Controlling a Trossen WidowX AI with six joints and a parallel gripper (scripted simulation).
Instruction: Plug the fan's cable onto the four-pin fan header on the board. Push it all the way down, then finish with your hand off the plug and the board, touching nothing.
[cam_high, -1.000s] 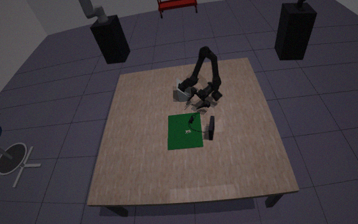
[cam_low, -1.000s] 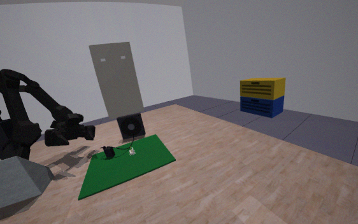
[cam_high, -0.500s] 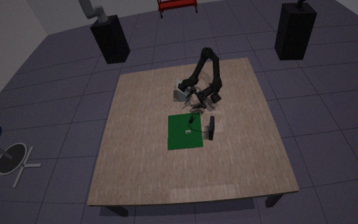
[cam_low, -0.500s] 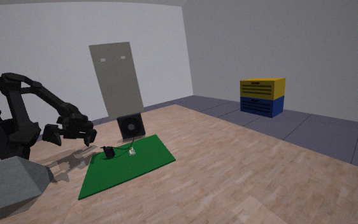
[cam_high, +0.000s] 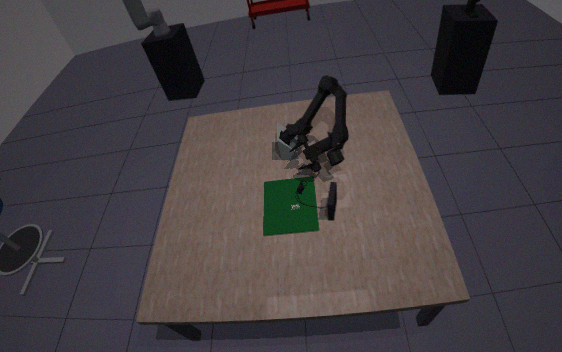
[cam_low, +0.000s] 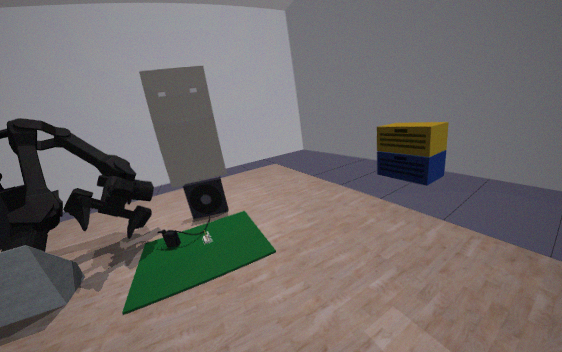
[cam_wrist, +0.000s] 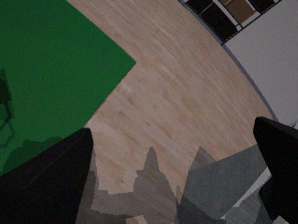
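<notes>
My gripper tip is now 12 cm short of the black plug, 7 cm above it and 3 cm to the right of it. Round my gripper tip: black fan (21 cm ahead, 17 cm to the left, 4 cm below); green board (19 cm ahead, 11 cm below, 2 cm to the right).
</notes>
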